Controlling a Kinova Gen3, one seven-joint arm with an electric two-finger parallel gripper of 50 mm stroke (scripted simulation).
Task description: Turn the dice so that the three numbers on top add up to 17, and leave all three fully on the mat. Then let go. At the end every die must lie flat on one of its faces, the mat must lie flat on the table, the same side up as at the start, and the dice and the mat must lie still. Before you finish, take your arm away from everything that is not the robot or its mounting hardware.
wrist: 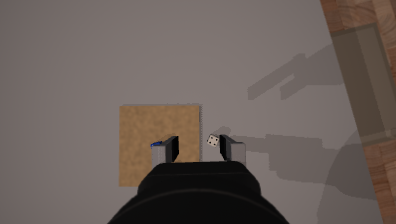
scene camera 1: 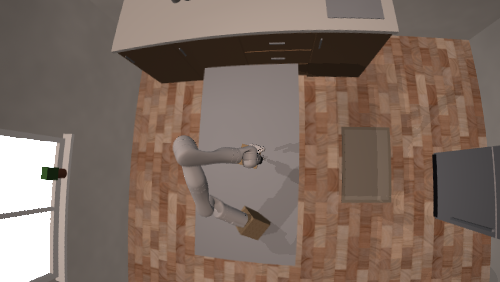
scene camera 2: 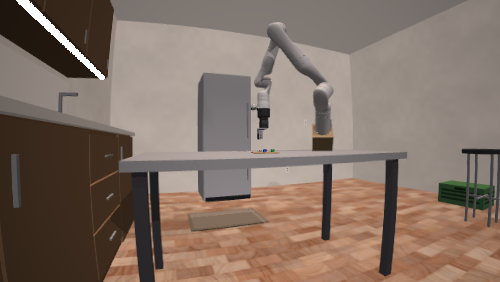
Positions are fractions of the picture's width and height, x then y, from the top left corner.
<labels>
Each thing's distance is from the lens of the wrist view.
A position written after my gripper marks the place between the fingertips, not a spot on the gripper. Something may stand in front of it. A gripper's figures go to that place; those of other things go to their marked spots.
my gripper (wrist: 0.50, 0.65): 0.19 m
mat (wrist: 0.35, 0.56): 0.28 m
</labels>
